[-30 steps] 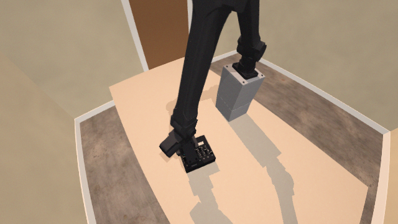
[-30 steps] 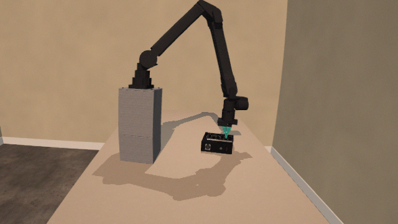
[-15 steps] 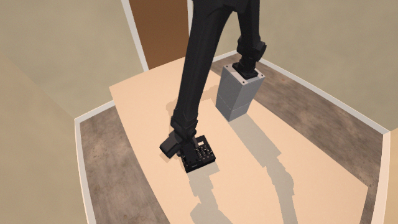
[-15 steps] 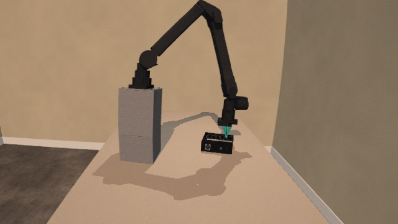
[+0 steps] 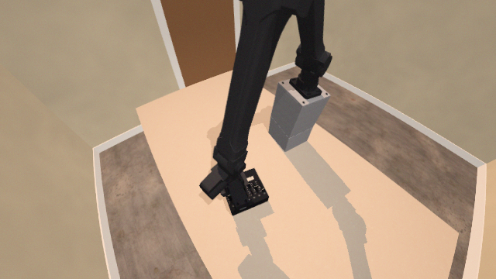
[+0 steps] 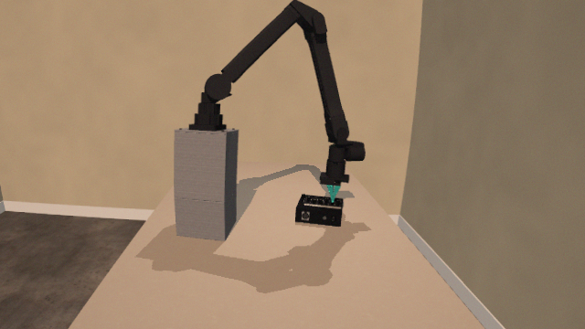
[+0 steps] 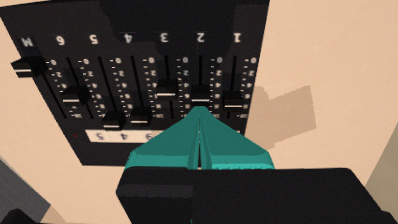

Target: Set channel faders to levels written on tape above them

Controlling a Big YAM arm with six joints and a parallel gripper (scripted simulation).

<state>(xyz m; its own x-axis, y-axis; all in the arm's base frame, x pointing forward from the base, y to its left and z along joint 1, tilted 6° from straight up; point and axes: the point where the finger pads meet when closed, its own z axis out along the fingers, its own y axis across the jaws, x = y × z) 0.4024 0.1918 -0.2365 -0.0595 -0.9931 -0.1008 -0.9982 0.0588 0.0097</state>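
The channel 2 fader cap is 10 mm to the left of my hand and 10 mm below it. From my hand the other things lie so: channel 4 fader cap (40 mm behind, 10 mm below); channel 3 fader cap (20 mm behind, 20 mm to the left, 10 mm below); channel 1 fader cap (20 mm ahead, 10 mm to the left, 10 mm below).
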